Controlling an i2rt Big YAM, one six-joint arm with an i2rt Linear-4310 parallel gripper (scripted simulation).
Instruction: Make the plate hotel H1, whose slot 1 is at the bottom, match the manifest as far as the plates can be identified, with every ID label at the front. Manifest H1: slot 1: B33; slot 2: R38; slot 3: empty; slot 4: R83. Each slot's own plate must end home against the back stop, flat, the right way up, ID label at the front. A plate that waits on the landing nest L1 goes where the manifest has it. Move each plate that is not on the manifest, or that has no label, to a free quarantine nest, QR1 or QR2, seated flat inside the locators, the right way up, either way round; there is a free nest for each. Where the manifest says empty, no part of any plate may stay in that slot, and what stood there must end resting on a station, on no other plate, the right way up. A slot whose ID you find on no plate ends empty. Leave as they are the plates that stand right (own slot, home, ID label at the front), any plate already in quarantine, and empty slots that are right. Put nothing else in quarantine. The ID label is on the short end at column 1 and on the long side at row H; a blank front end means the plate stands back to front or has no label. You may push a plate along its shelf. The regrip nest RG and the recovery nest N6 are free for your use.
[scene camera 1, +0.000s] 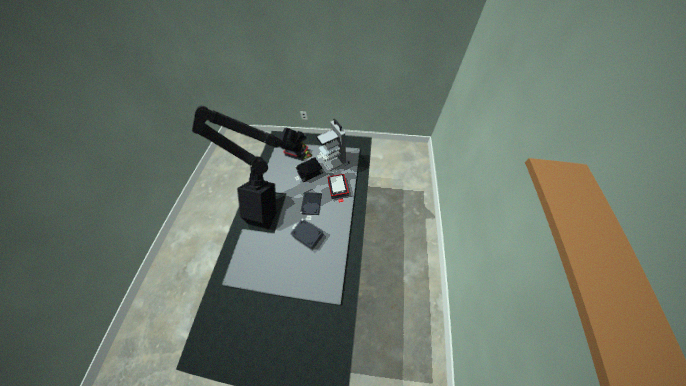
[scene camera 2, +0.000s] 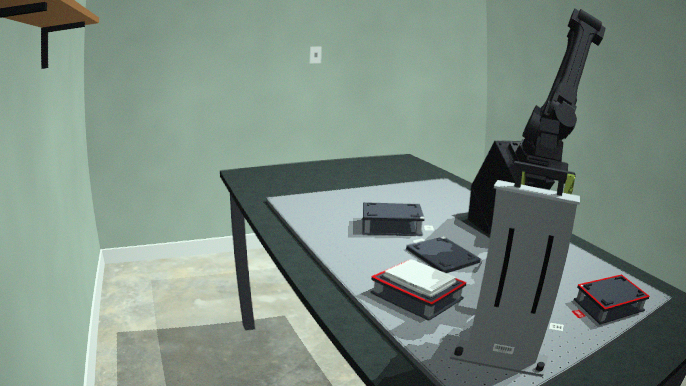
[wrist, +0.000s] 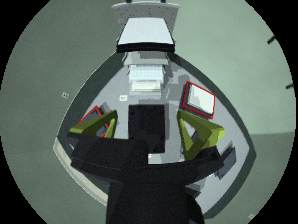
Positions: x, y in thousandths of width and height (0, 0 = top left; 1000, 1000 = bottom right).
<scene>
In view: the gripper (wrist: 495, 507) and a plate hotel H1 (scene camera 2: 747, 841).
</scene>
